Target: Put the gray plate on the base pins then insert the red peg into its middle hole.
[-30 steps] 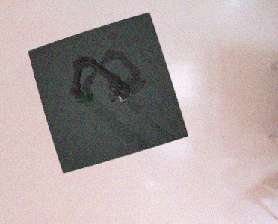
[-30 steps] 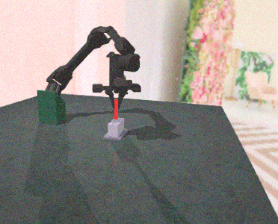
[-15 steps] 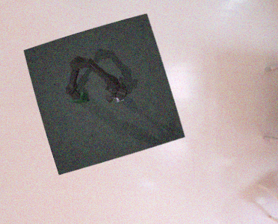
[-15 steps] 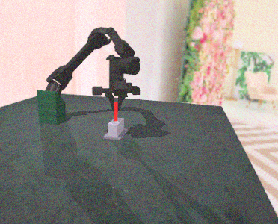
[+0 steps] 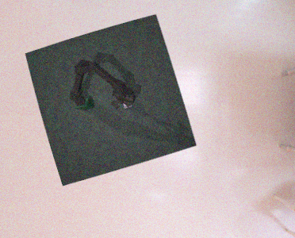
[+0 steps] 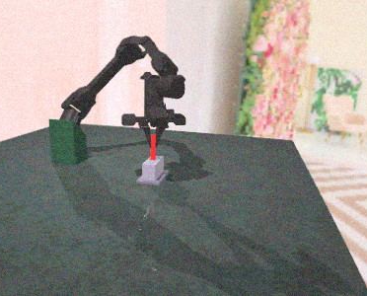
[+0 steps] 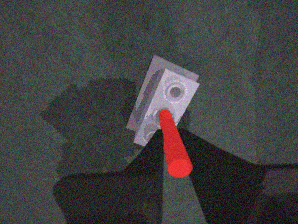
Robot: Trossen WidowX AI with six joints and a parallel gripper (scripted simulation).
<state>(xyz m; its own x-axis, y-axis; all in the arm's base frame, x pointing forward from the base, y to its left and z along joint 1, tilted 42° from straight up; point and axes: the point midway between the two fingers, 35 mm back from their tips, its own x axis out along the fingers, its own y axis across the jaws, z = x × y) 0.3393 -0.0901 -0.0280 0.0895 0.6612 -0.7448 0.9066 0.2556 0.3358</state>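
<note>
Right now my gripper tip is right at the red peg. From my gripper tip the other things lie so: base 90 mm below; then gray plate 50 mm below.
</note>
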